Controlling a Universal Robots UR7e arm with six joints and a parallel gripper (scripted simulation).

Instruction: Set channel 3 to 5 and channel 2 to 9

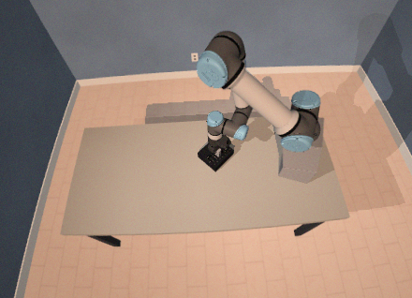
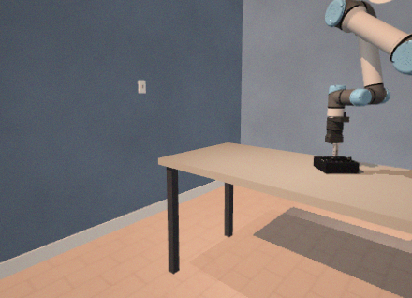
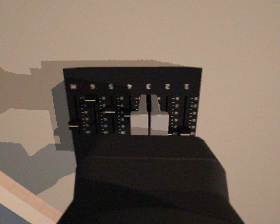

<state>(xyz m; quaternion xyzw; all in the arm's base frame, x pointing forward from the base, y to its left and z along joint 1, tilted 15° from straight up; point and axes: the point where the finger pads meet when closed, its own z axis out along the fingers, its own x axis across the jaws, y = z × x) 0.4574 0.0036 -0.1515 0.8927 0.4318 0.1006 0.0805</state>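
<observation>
Now: hand 30 mm above the channel 3 fader cap, 20 mm short of it and 10 mm to the left of it. Round my hand: channel 1 fader cap 60 mm ahead, 30 mm below, 10 mm to the left; then channel 4 fader cap 30 mm to the right, 30 mm below; then channel 5 fader cap 40 mm to the right, 30 mm below, 20 mm behind.
</observation>
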